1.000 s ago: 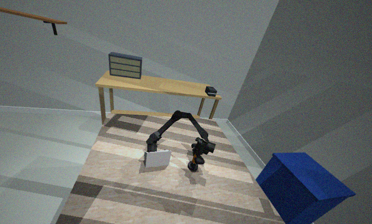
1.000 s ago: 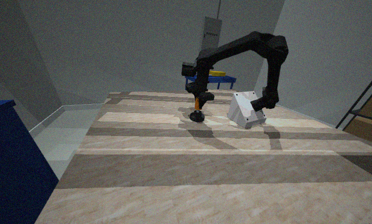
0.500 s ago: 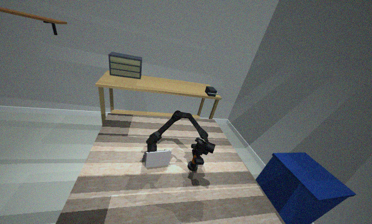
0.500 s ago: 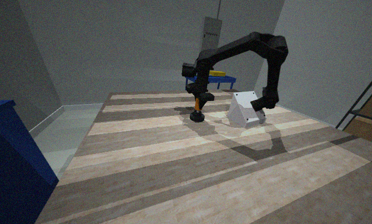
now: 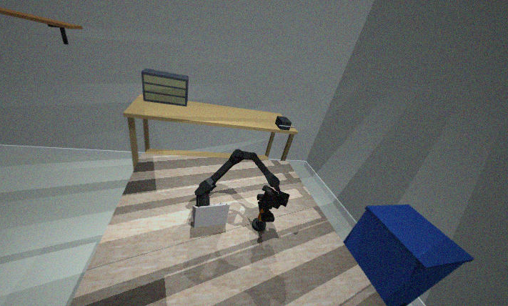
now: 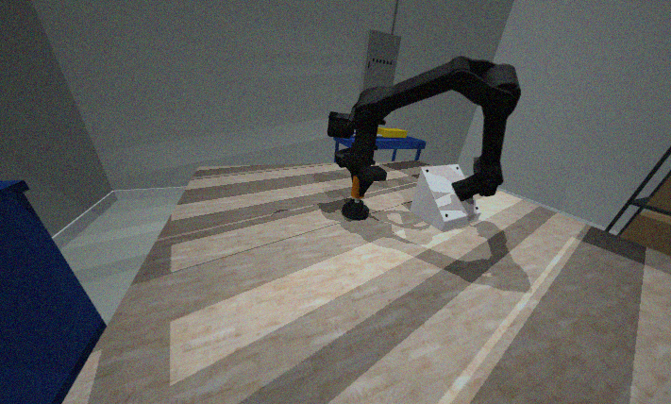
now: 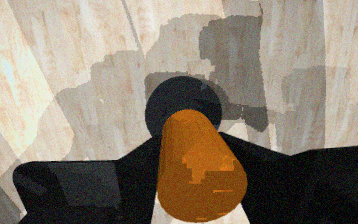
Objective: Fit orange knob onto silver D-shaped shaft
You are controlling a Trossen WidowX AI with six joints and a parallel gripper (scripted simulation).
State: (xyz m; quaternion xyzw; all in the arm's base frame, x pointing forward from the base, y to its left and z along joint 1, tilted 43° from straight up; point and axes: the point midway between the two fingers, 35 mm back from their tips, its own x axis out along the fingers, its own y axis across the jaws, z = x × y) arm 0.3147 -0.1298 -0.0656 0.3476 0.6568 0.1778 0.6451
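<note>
Now: the orange knob 30 mm above my gripper tip. The rest, counted from my gripper tip: pedestal 40 mm below.
</note>
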